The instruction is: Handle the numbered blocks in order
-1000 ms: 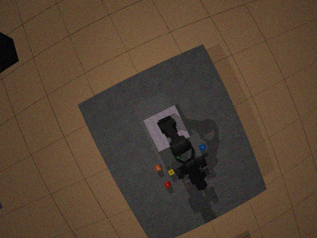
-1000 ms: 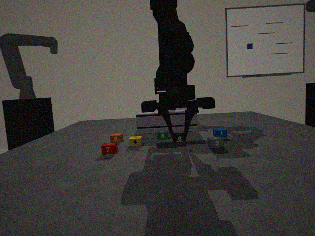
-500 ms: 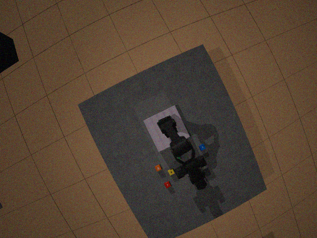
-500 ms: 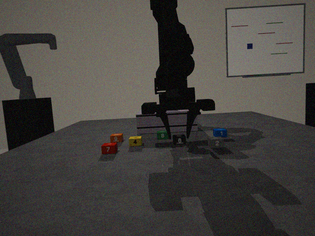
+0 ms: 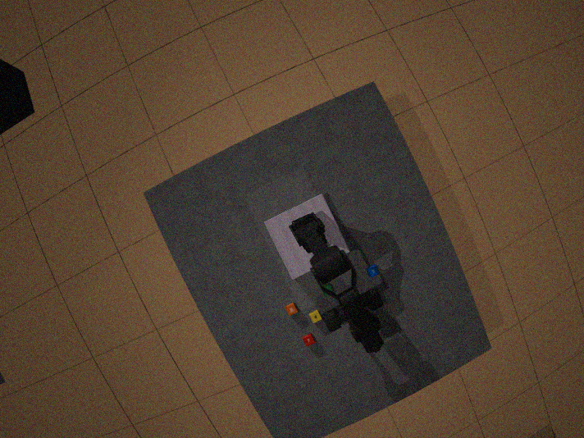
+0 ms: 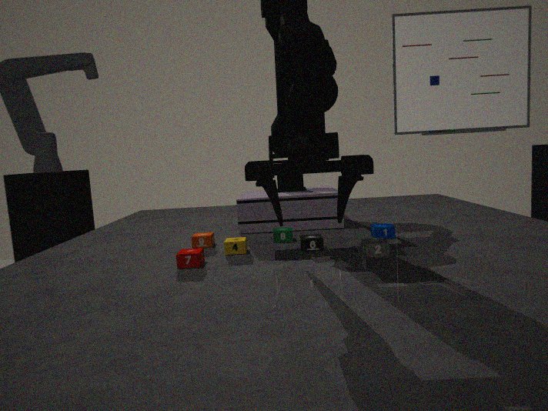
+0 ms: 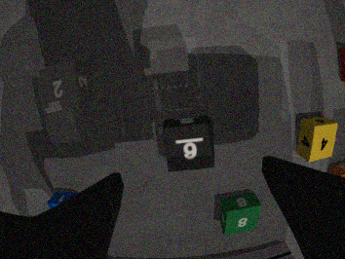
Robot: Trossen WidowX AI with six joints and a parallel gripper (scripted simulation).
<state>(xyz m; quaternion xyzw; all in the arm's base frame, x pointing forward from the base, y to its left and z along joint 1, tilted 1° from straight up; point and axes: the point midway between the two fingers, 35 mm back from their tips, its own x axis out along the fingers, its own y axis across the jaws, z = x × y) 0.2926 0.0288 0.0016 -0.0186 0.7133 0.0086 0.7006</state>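
Right now my gripper tip is 3 cm above the black 6 block and 1 cm short of it. From my gripper tip the other things lie so: grey 2 block: 9 cm to the left, 6 cm ahead, 3 cm below; yellow 4 block: 12 cm to the right, 3 cm below; green 8 block: 7 cm behind, 5 cm to the right, 3 cm below.
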